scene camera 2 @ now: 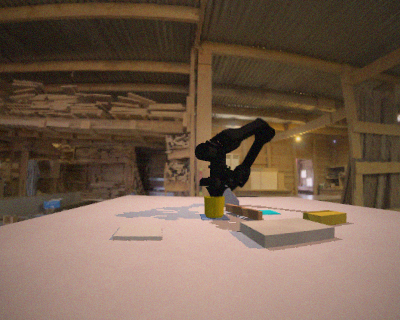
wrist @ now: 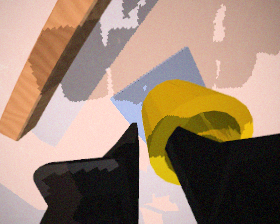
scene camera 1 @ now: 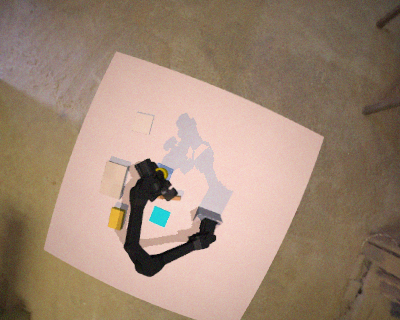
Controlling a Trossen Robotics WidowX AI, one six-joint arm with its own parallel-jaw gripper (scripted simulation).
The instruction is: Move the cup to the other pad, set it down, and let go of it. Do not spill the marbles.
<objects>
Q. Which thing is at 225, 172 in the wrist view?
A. My gripper.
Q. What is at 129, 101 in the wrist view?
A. A light blue pad.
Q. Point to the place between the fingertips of my gripper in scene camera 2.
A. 217, 206
</objects>
